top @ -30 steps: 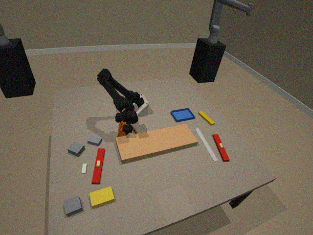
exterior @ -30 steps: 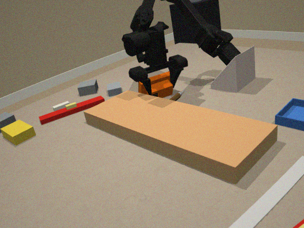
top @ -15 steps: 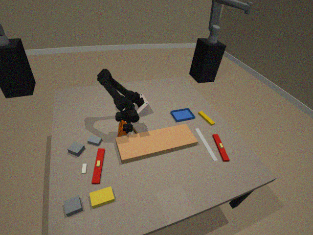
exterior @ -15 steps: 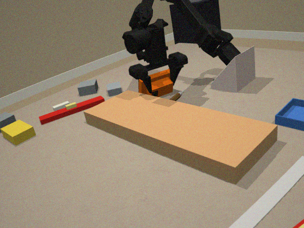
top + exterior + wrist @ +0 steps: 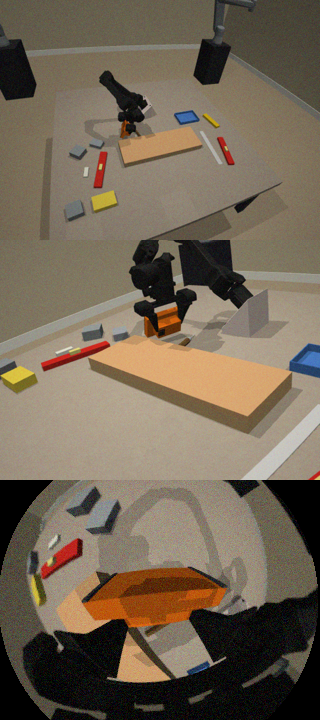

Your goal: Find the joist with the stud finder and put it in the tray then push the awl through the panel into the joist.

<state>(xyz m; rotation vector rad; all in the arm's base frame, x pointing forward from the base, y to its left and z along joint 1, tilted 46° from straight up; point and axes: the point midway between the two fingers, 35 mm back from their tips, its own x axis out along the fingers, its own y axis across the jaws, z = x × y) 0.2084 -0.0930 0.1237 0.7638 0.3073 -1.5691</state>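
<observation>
The awl lies 50 mm to the left of my gripper tip, 50 mm below it and 20 mm behind it. From my gripper tip the other things lie so: small white piece (300 mm to the right, 220 mm ahead, 50 mm below); then blue tray (470 mm to the left, 60 mm behind, 40 mm below); then orange stud finder (10 mm to the right, 10 mm ahead).
</observation>
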